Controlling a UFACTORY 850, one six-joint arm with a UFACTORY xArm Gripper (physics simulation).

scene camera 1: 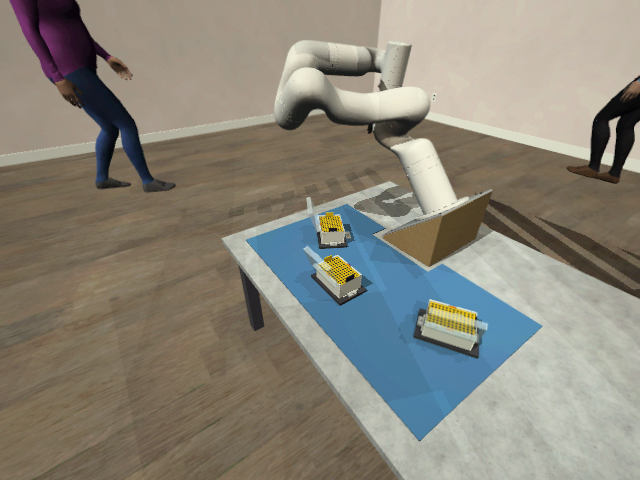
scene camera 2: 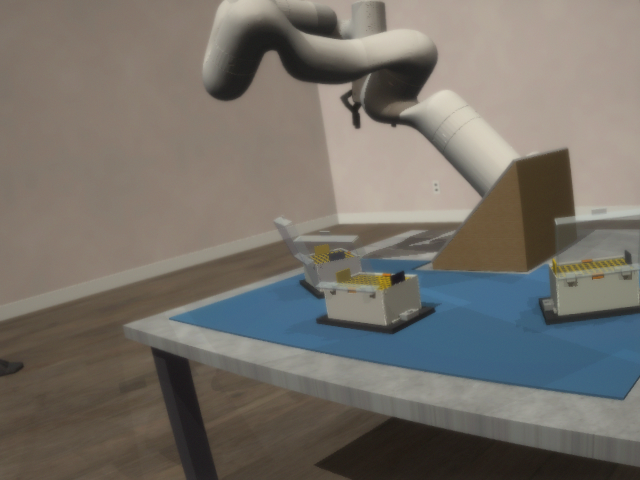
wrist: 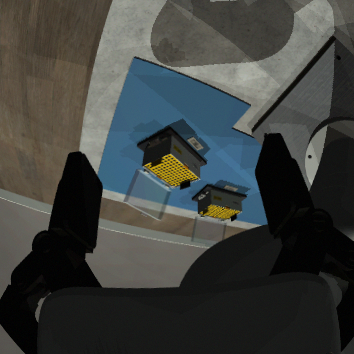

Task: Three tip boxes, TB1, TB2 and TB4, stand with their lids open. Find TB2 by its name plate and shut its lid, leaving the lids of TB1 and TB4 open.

One and the same spot on a blue mat: (wrist: 153, 97) is (scene camera 1: 343, 214). One and the same spot on a tip box: (scene camera 2: 388, 311) is (scene camera 1: 341, 293).
